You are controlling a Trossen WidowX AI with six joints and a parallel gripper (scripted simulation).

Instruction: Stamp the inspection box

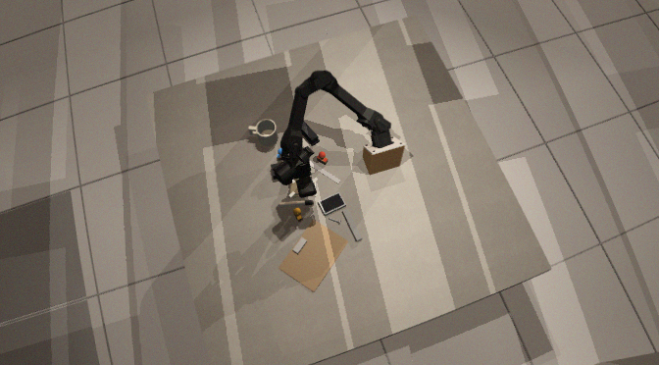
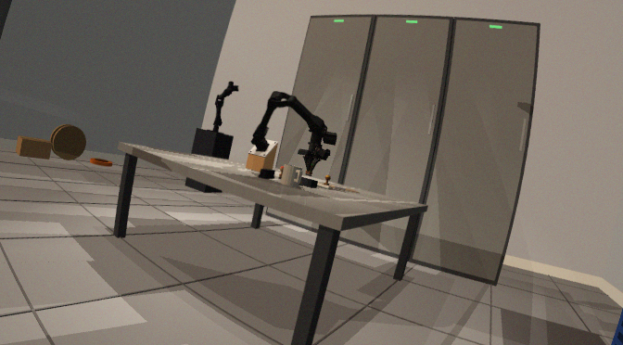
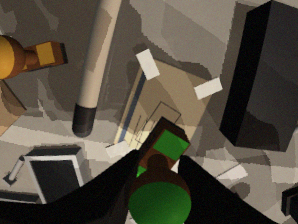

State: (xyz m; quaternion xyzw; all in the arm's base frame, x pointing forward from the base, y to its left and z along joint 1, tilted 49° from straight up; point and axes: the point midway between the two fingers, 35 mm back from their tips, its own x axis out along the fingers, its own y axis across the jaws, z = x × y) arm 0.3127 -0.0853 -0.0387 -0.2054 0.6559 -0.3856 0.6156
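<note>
My gripper tip is now 70 mm above the beige card. The rest, counted from my gripper tip: black block (30 mm ahead, 100 mm to the right, 50 mm below); then white marker (40 mm ahead, 60 mm to the left, 60 mm below); then green-knobbed stamp (right at my gripper tip).
</note>
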